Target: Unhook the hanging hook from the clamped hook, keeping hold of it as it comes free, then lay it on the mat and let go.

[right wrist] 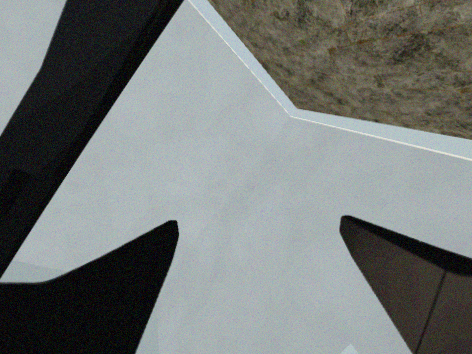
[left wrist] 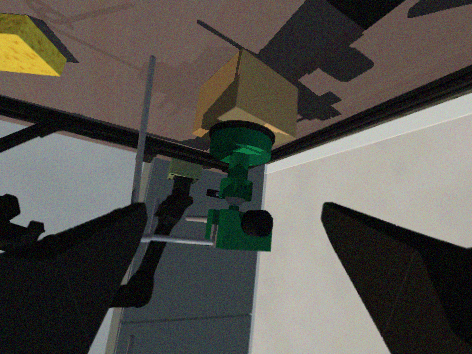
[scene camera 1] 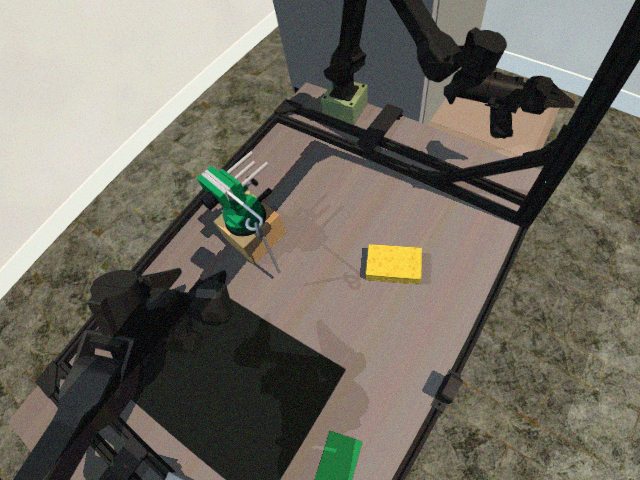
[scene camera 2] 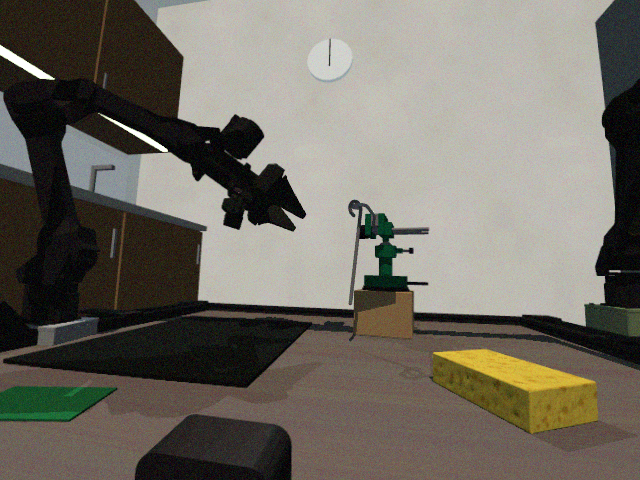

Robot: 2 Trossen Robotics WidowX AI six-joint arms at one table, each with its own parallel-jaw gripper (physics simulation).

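Frame: origin at the left arm's base, x down, y right, z back, level; centimetres.
Seen in the pictures: left gripper, between the fingertips: [left wrist: 235, 211] [scene camera 1: 202, 271] [scene camera 2: 299, 223]; right gripper, between the fingertips: [right wrist: 258, 225] [scene camera 1: 562, 104]; left arm's base, origin of its link: [scene camera 2: 48, 320]; right arm's base, origin of its link: [left wrist: 183, 178] [scene camera 1: 344, 91] [scene camera 2: 629, 306].
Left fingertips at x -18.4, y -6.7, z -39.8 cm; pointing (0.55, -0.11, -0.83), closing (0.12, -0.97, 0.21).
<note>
Pixels of each thing's top centre, then the offset from my left fingertips to it. "spot": a spot on its surface instead. Level surfaces: height alone.
- hanging hook, centre of its top: [left wrist: 104, 247] [scene camera 1: 257, 230] [scene camera 2: 351, 198] dx -3.4, dy +7.9, dz -8.8 cm
- clamped hook, a spot on its surface: [left wrist: 180, 240] [scene camera 1: 240, 204] spot: dx -2.5, dy +2.1, dz -13.3 cm
- green vise, centre of its top: [left wrist: 223, 247] [scene camera 1: 227, 169] [scene camera 2: 392, 215] dx -3.2, dy -3.8, dz -19.5 cm
- black mat, height of its surface: dx +20.5 cm
- wooden block, centre of its top: [left wrist: 242, 136] [scene camera 2: 385, 290] [scene camera 1: 245, 217] dx +12.5, dy -4.3, dz -18.2 cm
- yellow sponge, centre of its top: [scene camera 2: 502, 364] [scene camera 1: 394, 260] dx +17.9, dy +29.5, dz -20.1 cm
- green pad, centre of its top: [scene camera 2: 39, 400] [scene camera 1: 338, 460] dx +20.9, dy +30.9, dz +20.9 cm
The hanging hook [scene camera 1: 268, 248] [scene camera 2: 355, 258] [left wrist: 144, 125] is a thin grey rod. It hangs from the end of the clamped hook [scene camera 1: 242, 202] [scene camera 2: 369, 208] [left wrist: 180, 240], which a green vise [scene camera 1: 248, 219] [scene camera 2: 385, 266] [left wrist: 240, 150] holds. My left gripper [scene camera 1: 202, 272] [scene camera 2: 299, 222] [left wrist: 235, 211] is open and empty, to the left of the hooks and apart from them in scene camera 2. In the left wrist view its left finger hides the joint between the hooks. The black mat [scene camera 1: 217, 403] [scene camera 2: 155, 356] lies flat. My right gripper [scene camera 1: 563, 100] [right wrist: 258, 225] is open and empty, far from the hooks.
The vise stands on a wooden block [scene camera 1: 273, 229] [scene camera 2: 383, 315] [left wrist: 265, 90]. A yellow sponge [scene camera 1: 393, 263] [scene camera 2: 485, 366] [left wrist: 30, 50] lies to the block's right in scene camera 1. A green pad [scene camera 1: 338, 457] [scene camera 2: 46, 403] lies beside the mat. A dark frame runs around the table.
</note>
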